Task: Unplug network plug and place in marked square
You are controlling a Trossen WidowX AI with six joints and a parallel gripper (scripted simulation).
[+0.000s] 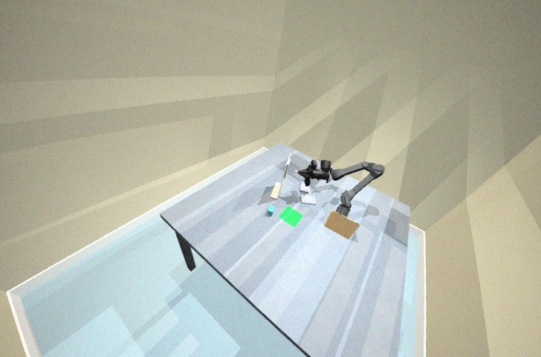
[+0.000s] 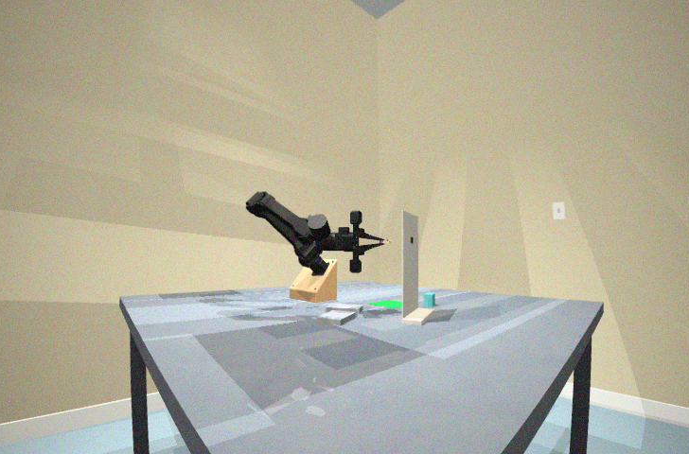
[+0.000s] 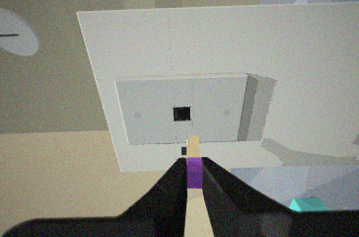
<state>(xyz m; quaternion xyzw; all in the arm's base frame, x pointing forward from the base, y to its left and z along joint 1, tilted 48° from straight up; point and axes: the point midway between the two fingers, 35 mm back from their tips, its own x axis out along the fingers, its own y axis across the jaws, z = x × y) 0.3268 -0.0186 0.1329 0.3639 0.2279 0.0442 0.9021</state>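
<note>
Now: the green marked square 80 mm behind my gripper tip, 180 mm to the left of it and 220 mm below it. Round my gripper tip: grey upright panel (90 mm ahead, 20 mm to the left, 80 mm below); purple plug (right at my gripper tip).
</note>
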